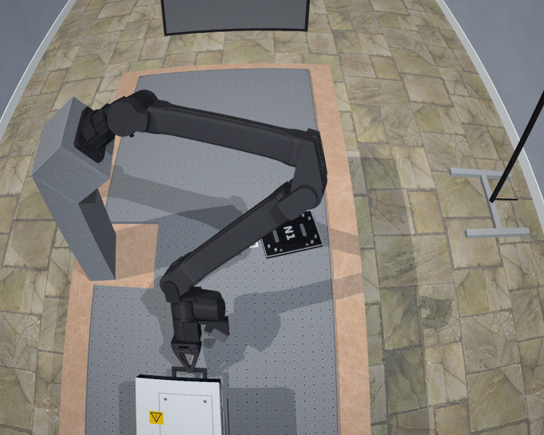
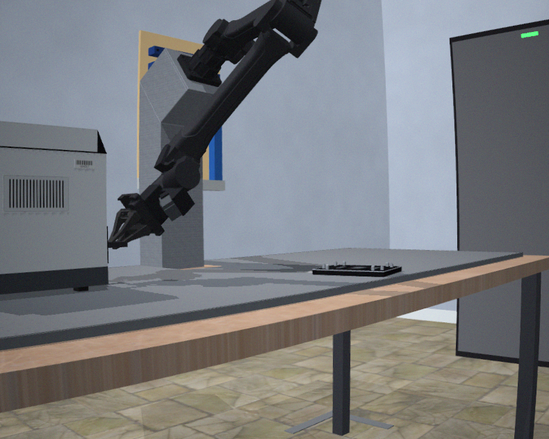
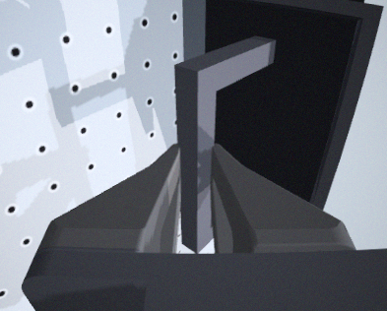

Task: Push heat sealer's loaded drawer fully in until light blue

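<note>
My gripper is now 110 mm to the left of the sealer drawer, 10 mm past it and 10 mm above it. From my hand the other things lie so: white tag: 410 mm to the left, 190 mm ahead, 80 mm below.
</note>
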